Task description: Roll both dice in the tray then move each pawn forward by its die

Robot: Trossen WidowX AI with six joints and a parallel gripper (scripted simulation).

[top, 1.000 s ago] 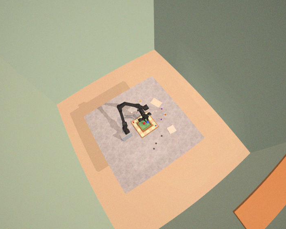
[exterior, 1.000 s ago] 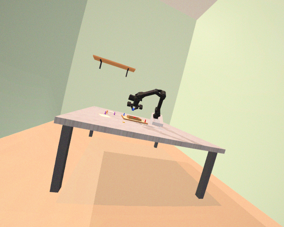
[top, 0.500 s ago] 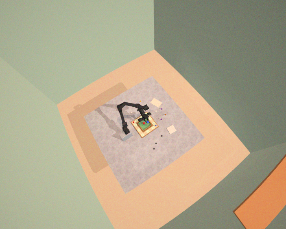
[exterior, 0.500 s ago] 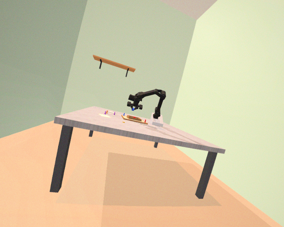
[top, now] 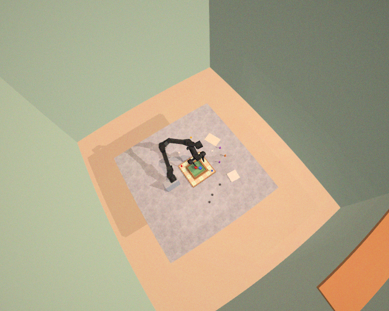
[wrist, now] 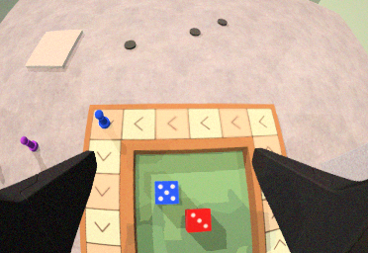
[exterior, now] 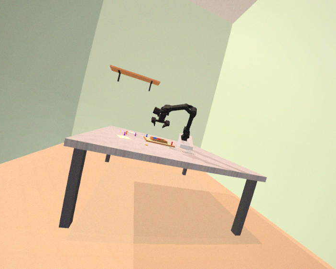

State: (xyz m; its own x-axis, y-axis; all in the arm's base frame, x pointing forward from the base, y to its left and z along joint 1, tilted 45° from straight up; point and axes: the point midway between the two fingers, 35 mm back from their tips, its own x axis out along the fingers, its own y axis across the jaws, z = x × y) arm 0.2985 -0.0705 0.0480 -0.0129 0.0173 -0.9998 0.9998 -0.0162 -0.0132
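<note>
The red pawn lies 140 mm behind my gripper tip, 150 mm to the left of it and 120 mm below it. From my gripper tip the other things lie so: orange pawn: 300 mm ahead, 30 mm to the right, 140 mm below; blue pawn: 80 mm ahead, 80 mm to the right, 120 mm below; green tray: 30 mm behind, 30 mm to the left, 150 mm below.
</note>
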